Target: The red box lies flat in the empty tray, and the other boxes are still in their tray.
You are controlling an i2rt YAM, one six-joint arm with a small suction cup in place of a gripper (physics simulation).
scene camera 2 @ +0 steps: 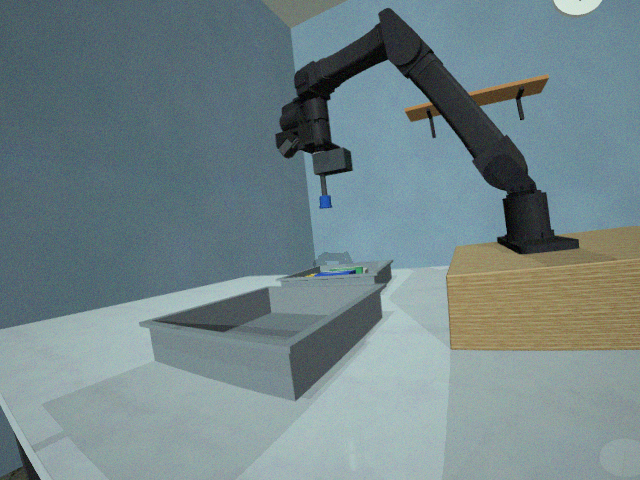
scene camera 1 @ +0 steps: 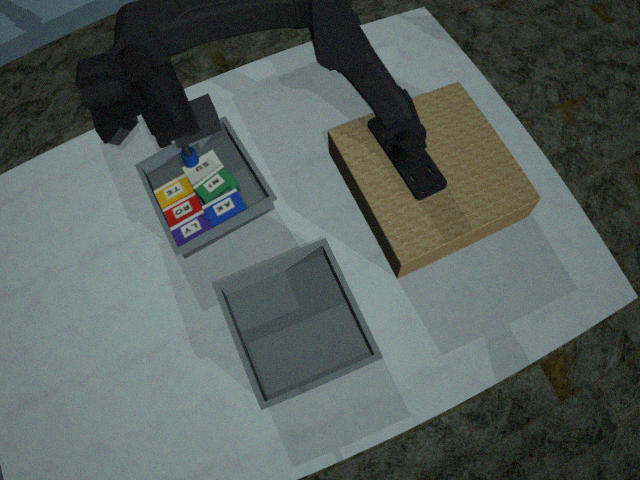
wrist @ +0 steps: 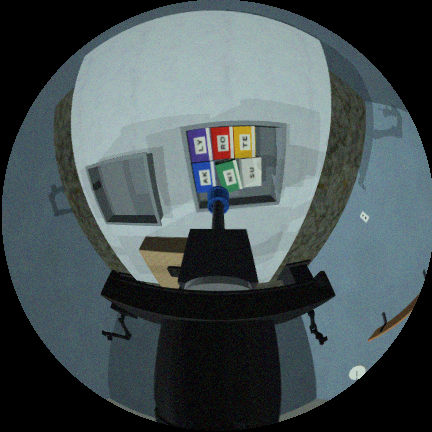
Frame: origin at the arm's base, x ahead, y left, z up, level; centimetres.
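Seen in the pictures: hand, tool point: (scene camera 2: pixel 326 207) (scene camera 1: pixel 191 160) (wrist: pixel 217 195); arm's base, link origin: (scene camera 2: pixel 529 244) (scene camera 1: pixel 405 154).
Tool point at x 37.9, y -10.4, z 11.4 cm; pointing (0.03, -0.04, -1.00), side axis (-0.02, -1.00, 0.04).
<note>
Pixels of each thing's middle, then the offset from my tool point to it.
- red box RO, body centre: (scene camera 1: pixel 184 213) (wrist: pixel 221 142) dx +6.4, dy -1.9, dz -17.8 cm
- far tray, body centre: (scene camera 1: pixel 204 186) (scene camera 2: pixel 341 278) (wrist: pixel 236 166) dx +0.3, dy -5.5, dz -17.2 cm
- yellow box TE, body centre: (scene camera 1: pixel 175 194) (wrist: pixel 243 141) dx +6.7, dy -7.1, dz -17.7 cm
- purple box LY, body centre: (scene camera 1: pixel 193 232) (wrist: pixel 200 144) dx +6.0, dy +3.4, dz -17.4 cm
- blue box AK, body centre: (scene camera 1: pixel 226 212) (scene camera 2: pixel 336 283) (wrist: pixel 205 174) dx -1.7, dy +2.6, dz -16.9 cm
- green box NI, body centre: (scene camera 1: pixel 216 189) (scene camera 2: pixel 346 278) (wrist: pixel 228 174) dx -1.8, dy -3.4, dz -16.9 cm
- white box SU, body centre: (scene camera 1: pixel 204 171) (wrist: pixel 249 170) dx -0.9, dy -9.3, dz -17.5 cm
The red box RO (scene camera 1: pixel 192 204) (wrist: pixel 215 134) lies in the far tray (scene camera 1: pixel 232 225) (scene camera 2: pixel 336 281) (wrist: pixel 283 165), between the yellow box TE (scene camera 1: pixel 165 197) (wrist: pixel 237 132) and the purple box LY (scene camera 1: pixel 180 237) (wrist: pixel 195 133). The blue box AK (scene camera 1: pixel 235 200) (wrist: pixel 197 170), the green box NI (scene camera 1: pixel 209 195) (wrist: pixel 222 171) and the white box SU (scene camera 1: pixel 211 160) (wrist: pixel 253 163) lie beside them. The green box sits turned and looks slightly raised. The other tray (scene camera 1: pixel 320 381) (scene camera 2: pixel 222 361) (wrist: pixel 153 187) is empty. My blue suction cup (scene camera 1: pixel 189 156) (scene camera 2: pixel 324 201) (wrist: pixel 218 195) hangs high above the far tray, holding nothing.
The arm stands on a wooden block (scene camera 1: pixel 465 155) (scene camera 2: pixel 542 304) (wrist: pixel 162 265), right of the trays in the first scene view. Tray walls stand up around both trays. A wall shelf (scene camera 2: pixel 498 94) is behind the arm.
</note>
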